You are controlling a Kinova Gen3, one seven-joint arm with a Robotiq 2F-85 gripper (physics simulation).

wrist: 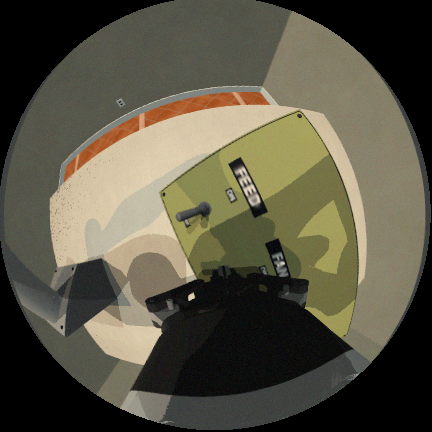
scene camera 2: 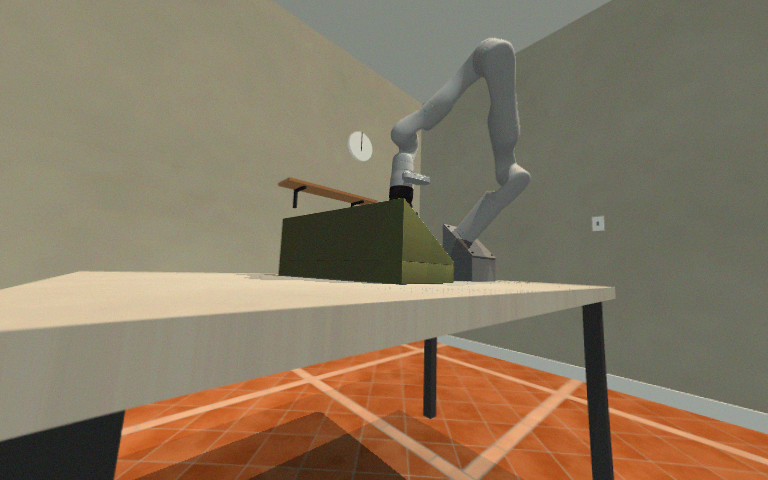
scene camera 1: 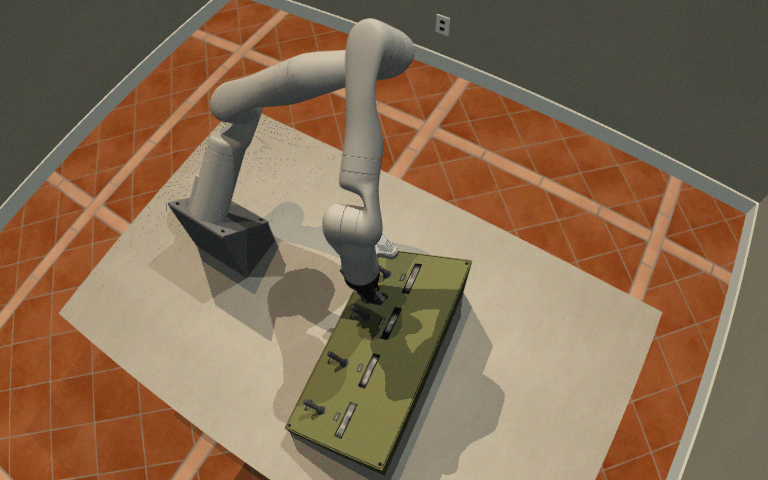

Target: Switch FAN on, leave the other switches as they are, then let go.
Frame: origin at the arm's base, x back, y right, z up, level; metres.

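Where they show: gripper, fingertip midpoint: point(wrist: 223, 271) point(scene camera 1: 366, 299); arm's base, origin of the base link: point(scene camera 2: 464, 235) point(scene camera 1: 208, 214).
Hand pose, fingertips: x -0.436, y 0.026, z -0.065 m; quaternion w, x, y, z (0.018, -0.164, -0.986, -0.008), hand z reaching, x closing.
Note:
Things, the pixels of their centre, and the offset from my fingertips. "spot": a spot on its surface instead. Level surfaces: height alone.
- green sloped switch panel, body centre: point(wrist: 276, 278) point(scene camera 1: 384, 355) point(scene camera 2: 356, 257) dx -0.084, dy +0.092, dz -0.059 m
- FAN label, body centre: point(wrist: 280, 265) point(scene camera 1: 391, 323) dx -0.075, dy +0.032, dz +0.003 m
- tag, surface spot: point(wrist: 263, 270) spot: dx -0.053, dy +0.031, dz -0.008 m
- FAN lever, body centre: point(scene camera 1: 358, 311) dx +0.007, dy +0.031, dz -0.011 m
- FEED lever, body centre: point(wrist: 191, 212) point(scene camera 1: 380, 268) dx +0.006, dy -0.089, dz -0.011 m
- pale table, its level: dz -0.125 m
The green sloped switch panel point(scene camera 1: 447, 277) point(scene camera 2: 339, 243) point(wrist: 290, 135) stands on the table. The FAN label point(scene camera 1: 390, 323) point(wrist: 279, 260) is beside a small ON tag point(wrist: 263, 270). The FAN lever point(scene camera 1: 359, 313) lies in shadow and appears tilted away from that tag, like the neighbouring levers; in the wrist view it is mostly hidden by the fingers. My gripper point(scene camera 1: 378, 298) point(wrist: 223, 271) is shut and empty, with its tips close to the FAN lever on the side toward FEED. Contact cannot be made out. In scene camera 2 the panel hides the fingertips.
The FEED lever point(scene camera 1: 385, 273) point(wrist: 192, 212) stands at the far end, tilted away from its ON tag point(wrist: 230, 195). Two more levers point(scene camera 1: 336, 359) point(scene camera 1: 313, 406) stand on the other side of FAN. The panel rests on the pale table point(scene camera 1: 538, 339) point(scene camera 2: 226, 305), beside my arm's dark base point(scene camera 1: 232, 243).

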